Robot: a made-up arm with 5 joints.
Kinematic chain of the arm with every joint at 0, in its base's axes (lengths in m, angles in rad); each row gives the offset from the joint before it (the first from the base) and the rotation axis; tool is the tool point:
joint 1: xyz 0 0 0.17 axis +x
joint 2: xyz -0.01 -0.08 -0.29 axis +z
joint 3: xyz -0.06 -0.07 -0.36 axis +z
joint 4: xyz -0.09 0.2 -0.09 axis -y
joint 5: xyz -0.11 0 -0.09 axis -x
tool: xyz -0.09 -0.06 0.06
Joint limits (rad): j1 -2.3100..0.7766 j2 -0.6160..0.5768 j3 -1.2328..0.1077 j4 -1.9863..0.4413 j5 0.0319..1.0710
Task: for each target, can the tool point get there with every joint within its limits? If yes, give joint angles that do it. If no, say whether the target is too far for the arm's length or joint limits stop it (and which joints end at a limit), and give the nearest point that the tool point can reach.
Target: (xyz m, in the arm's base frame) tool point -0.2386 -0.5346 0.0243
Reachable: yes | joints -1.2860 0.2106 -0.0842 -1.2400 0.4578
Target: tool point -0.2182 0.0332 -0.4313
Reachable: yes | joints -0.0514 0.2206 -0.5742 -0.8719 0.2179
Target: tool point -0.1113 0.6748 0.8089
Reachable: no: joint limits stop it (at a limit: joint 1, joint 2, joint 5) | nearest point -0.1031 0.5654 -0.1014 | short by 0.917 m
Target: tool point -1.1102 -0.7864 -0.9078
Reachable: no: too far | nearest point -0.3795 -0.4956 -0.5093 | short by 0.882 m
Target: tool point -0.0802 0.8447 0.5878
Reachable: no: joint limits stop it (at a limit: joint 1, joint 2, joint 5) | nearest point -0.0929 0.6096 -0.1115 | short by 0.738 m
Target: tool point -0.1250 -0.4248 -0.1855
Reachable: yes | joints -1.0167 0.1043 -0.4948 -1.3078 0.7048
